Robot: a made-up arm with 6 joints. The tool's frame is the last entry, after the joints.
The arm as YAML. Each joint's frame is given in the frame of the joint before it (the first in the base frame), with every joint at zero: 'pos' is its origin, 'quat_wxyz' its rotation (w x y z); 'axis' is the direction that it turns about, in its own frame. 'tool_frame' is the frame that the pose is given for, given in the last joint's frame.
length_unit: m
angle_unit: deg
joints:
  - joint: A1
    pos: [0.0, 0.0, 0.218]
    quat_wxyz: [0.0, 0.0, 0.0, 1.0]
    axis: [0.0, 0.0, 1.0]
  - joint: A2
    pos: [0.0, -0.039, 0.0]
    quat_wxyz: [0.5, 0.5, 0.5, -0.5]
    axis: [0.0, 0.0, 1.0]
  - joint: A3
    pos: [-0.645, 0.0, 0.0]
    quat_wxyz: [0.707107, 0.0, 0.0, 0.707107]
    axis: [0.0, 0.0, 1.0]
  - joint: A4
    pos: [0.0, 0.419, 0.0]
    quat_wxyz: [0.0, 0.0, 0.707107, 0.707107]
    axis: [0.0, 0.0, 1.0]
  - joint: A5
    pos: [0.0, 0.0, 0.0]
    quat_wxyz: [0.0, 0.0, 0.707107, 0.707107]
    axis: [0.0, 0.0, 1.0]
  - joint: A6
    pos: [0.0, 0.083, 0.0]
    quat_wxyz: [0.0, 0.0, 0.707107, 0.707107]
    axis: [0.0, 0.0, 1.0]
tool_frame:
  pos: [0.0, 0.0, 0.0]
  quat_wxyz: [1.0, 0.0, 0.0, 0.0]
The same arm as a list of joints. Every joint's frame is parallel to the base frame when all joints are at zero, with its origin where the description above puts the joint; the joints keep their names.
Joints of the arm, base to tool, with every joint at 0 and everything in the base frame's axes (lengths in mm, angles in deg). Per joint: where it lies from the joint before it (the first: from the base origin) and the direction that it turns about. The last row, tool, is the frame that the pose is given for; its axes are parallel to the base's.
A1: axis 0 0 1 xyz 0.0 0.0 218.0
A2: axis 0 1 0 xyz 0.0 39.0 0.0
A3: axis 0 1 0 xyz 0.0 0.0 645.0
A4: axis 0 0 1 xyz 0.0 0.0 419.0
A5: axis 0 1 0 xyz 0.0 0.0 0.0
A6: axis 0 0 1 xyz 0.0 0.0 83.0
tool: xyz 0.0 0.0 0.0

